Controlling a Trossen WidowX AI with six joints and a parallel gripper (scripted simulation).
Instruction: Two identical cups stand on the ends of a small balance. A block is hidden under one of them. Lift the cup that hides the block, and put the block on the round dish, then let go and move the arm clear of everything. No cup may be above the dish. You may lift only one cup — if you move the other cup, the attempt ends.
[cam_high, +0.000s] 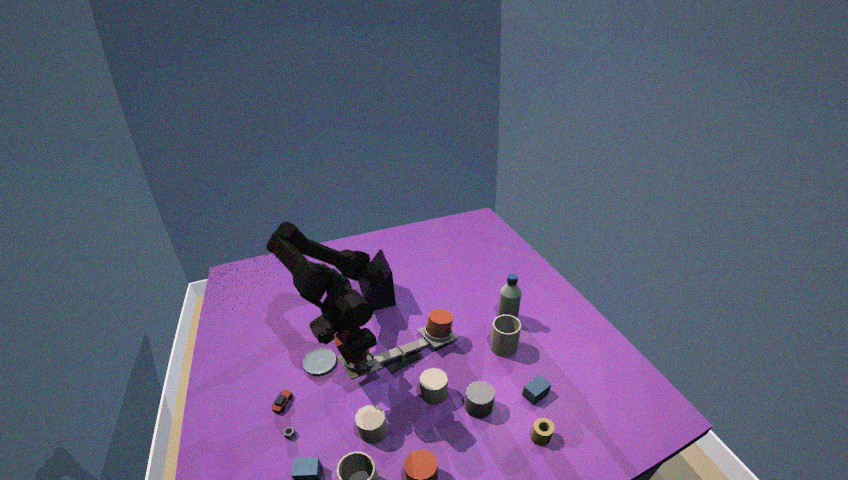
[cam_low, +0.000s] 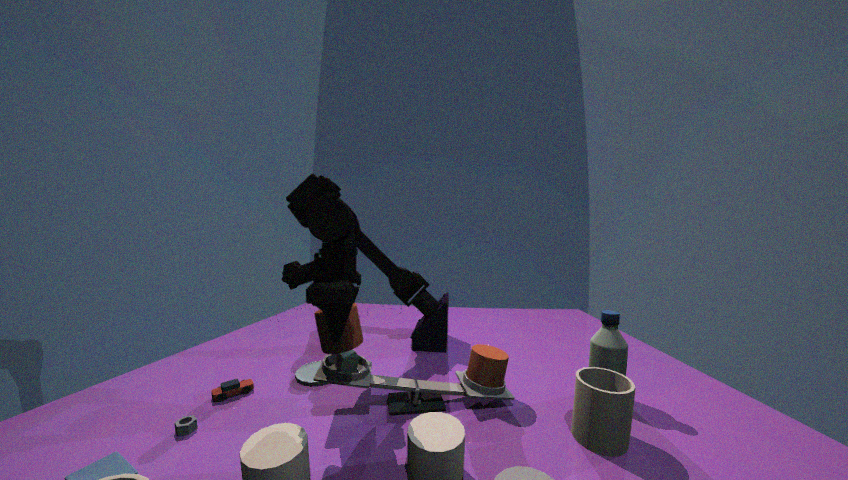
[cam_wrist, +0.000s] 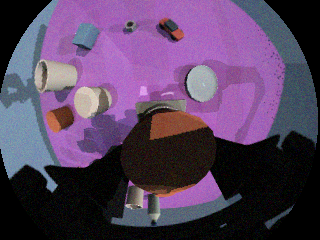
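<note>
Now: gripper tip 50 mm above the teal block, 10 mm to the right of it and 10 mm past it. From my gripper tip the other things lie so: nut 200 mm to the right, 130 mm below, 130 mm ahead; then pale round dish 140 mm below, 110 mm to the right, 100 mm behind; then toy car 220 mm to the right, 130 mm below, 30 mm ahead.
</note>
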